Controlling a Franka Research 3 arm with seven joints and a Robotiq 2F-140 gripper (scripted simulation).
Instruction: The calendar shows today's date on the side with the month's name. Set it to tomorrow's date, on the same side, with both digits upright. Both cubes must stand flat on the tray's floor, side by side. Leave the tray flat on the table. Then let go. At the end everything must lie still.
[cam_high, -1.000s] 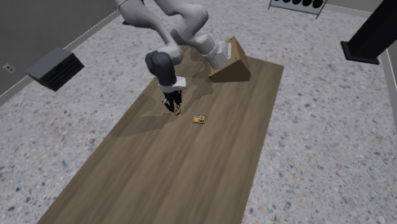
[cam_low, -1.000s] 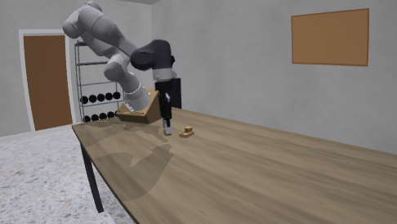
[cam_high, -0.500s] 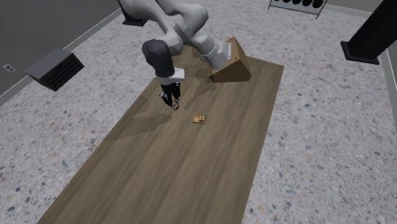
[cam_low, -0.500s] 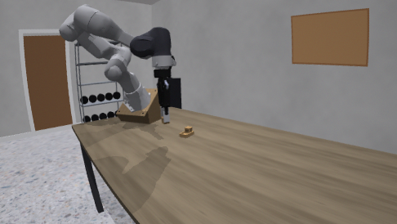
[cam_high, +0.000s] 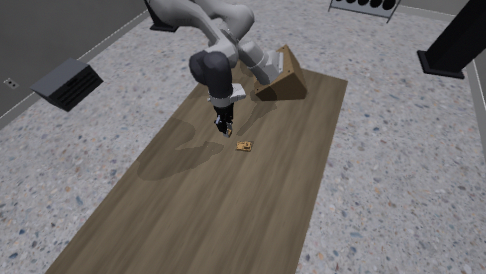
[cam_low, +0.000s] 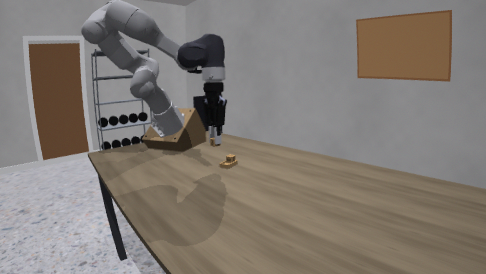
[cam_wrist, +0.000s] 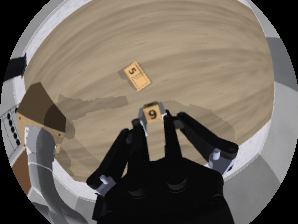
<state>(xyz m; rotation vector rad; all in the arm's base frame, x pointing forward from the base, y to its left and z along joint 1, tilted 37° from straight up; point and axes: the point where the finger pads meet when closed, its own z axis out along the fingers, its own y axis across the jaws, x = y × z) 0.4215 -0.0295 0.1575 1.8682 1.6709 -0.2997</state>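
Now: hand 14 cm above the tray and 8 cm to the right of it. From my hand the other things lie so: cube (3 cm below).
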